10 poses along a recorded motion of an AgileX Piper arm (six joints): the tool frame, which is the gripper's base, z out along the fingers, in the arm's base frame.
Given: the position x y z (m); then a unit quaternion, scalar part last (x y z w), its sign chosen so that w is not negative.
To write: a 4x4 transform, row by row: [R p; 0 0 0 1], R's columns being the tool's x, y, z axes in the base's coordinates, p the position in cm. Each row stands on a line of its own. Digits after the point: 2 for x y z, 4 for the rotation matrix.
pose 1, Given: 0.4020 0.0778 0.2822 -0.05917 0.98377 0.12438 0.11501
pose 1, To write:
-0.9665 -0.1450 0.2116 40.20
-0.0878 0.9621 0.2583 7.78
-0.2410 0.2311 -0.9426 28.22
0 0 0 1

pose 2, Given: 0.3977 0.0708 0.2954 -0.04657 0.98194 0.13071 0.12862
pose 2, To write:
-0.9626 -0.1251 0.2404 39.77
-0.0578 0.9615 0.2687 7.08
-0.2648 0.2447 -0.9327 29.54
0 0 0 1

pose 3, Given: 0.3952 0.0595 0.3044 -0.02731 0.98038 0.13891 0.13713
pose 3, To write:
-0.9609 -0.0916 0.2613 39.52
-0.0155 0.9599 0.2799 5.95
-0.2765 0.2649 -0.9238 30.44
0 0 0 1

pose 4, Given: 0.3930 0.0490 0.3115 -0.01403 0.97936 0.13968 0.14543
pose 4, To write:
-0.9573 -0.0681 0.2809 39.30
0.0131 0.9606 0.2777 4.90
-0.2888 0.2695 -0.9187 31.15
0 0 0 1

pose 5, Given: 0.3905 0.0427 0.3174 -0.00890 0.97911 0.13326 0.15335
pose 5, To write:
-0.9528 -0.0583 0.2979 39.05
0.0234 0.9643 0.2637 4.27
-0.3027 0.2582 -0.9175 31.74
0 0 0 1

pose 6, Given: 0.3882 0.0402 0.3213 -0.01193 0.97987 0.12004 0.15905
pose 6, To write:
-0.9491 -0.0616 0.3088 38.82
0.0148 0.9709 0.2390 4.02
-0.3146 0.2315 -0.9206 32.13
0 0 0 1

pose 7, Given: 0.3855 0.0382 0.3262 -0.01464 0.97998 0.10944 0.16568
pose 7, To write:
-0.9447 -0.0650 0.3215 38.55
0.0076 0.9756 0.2193 3.82
-0.3279 0.2096 -0.9211 32.62
0 0 0 1

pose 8, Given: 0.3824 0.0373 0.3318 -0.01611 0.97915 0.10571 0.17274
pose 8, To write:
-0.9398 -0.0681 0.3349 38.24
0.0050 0.9771 0.2126 3.73
-0.3417 0.2014 -0.9180 33.18
0 0 0 1

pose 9, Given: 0.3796 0.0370 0.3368 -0.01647 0.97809 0.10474 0.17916
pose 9, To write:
-0.9353 -0.0697 0.3470 37.96
0.0053 0.9775 0.2108 3.70
-0.3539 0.1990 -0.9139 33.68
0 0 0 1

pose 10, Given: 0.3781 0.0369 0.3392 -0.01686 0.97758 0.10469 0.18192
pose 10, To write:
-0.9332 -0.0711 0.3522 37.81
0.0051 0.9775 0.2108 3.69
-0.3592 0.1986 -0.9119 33.92
0 0 0 1

